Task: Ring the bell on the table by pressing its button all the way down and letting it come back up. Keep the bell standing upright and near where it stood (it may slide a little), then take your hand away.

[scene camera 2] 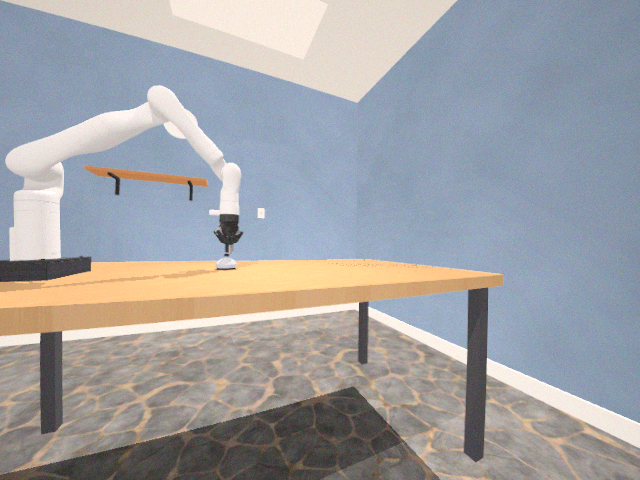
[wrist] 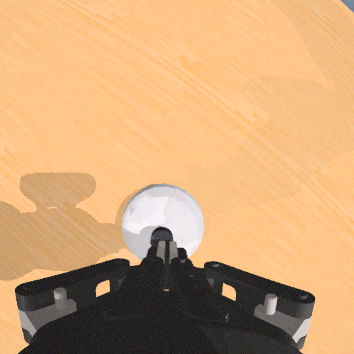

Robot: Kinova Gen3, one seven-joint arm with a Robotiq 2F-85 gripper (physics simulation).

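Pixels of known places: gripper, fingertip midpoint: (scene camera 2: 229, 253) (wrist: 166, 252); arm's base, origin of the base link: (scene camera 2: 38, 259).
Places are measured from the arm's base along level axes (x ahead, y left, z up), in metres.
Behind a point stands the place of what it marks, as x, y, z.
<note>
The bell (scene camera 2: 225, 264) @[0.534, -0.018, -0.026] (wrist: 165, 207) @[0.531, 0.040, -0.008] is a white dome standing upright on the wooden table (scene camera 2: 310, 276) @[0.778, -0.289, -0.048] (wrist: 150, 100) @[0.456, 0.120, -0.048]. Its dark button (wrist: 161, 234) @[0.538, 0.024, 0.015] (scene camera 2: 226, 255) @[0.540, 0.011, 0.008] is at the top of the dome, partly hidden by the fingertips in the wrist view. My gripper (scene camera 2: 228, 251) @[0.549, 0.014, 0.015] (wrist: 166, 252) @[0.549, 0.014, 0.015] is shut and empty, pointing straight down. Its fingertips are right over the button, at or very near its top; I cannot tell for sure whether they touch it or how far down it is pressed.
The robot's dark base (scene camera 2: 46, 268) @[0.082, -0.136, -0.016] stands on the left part of the table in the scene view. A wooden wall shelf (scene camera 2: 149, 176) is on the blue wall behind the arm. The arm's shadow lies on the table left of the bell in the wrist view.
</note>
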